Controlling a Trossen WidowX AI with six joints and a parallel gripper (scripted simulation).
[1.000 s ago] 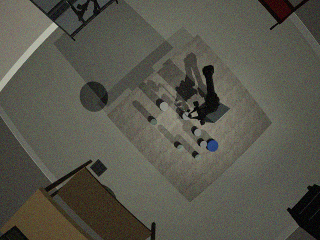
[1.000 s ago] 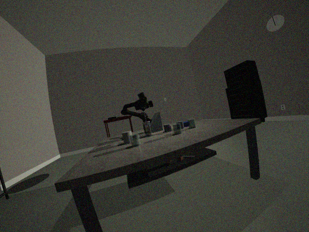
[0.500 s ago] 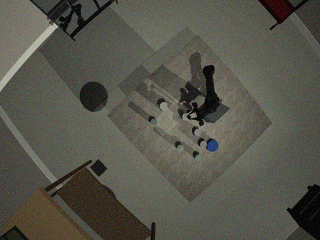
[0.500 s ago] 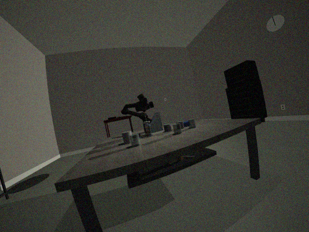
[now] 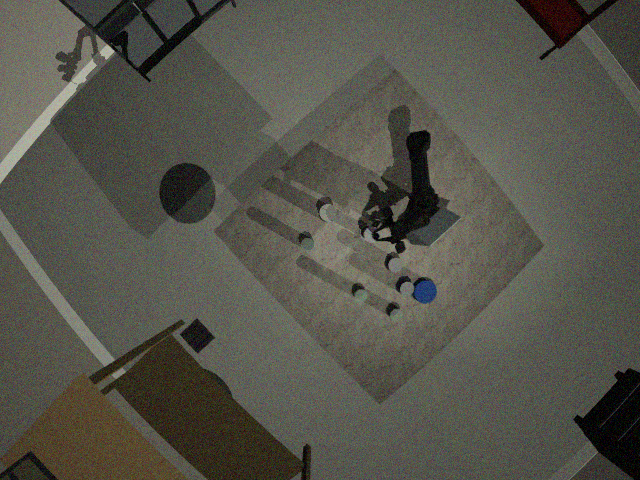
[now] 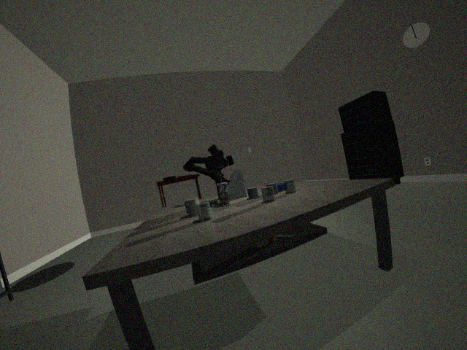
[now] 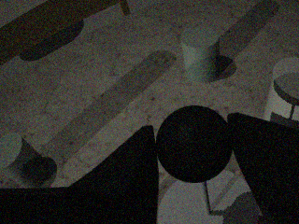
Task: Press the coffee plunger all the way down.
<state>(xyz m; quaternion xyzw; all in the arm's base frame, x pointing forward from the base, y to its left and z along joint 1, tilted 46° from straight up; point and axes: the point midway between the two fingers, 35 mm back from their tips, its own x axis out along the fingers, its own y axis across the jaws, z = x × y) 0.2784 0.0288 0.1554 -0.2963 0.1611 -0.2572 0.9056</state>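
My gripper tip is 12 cm above the coffee press and 3 cm past it. The rest, counted from my gripper tip: blue disc (42 cm to the left, 21 cm below, 5 cm behind).
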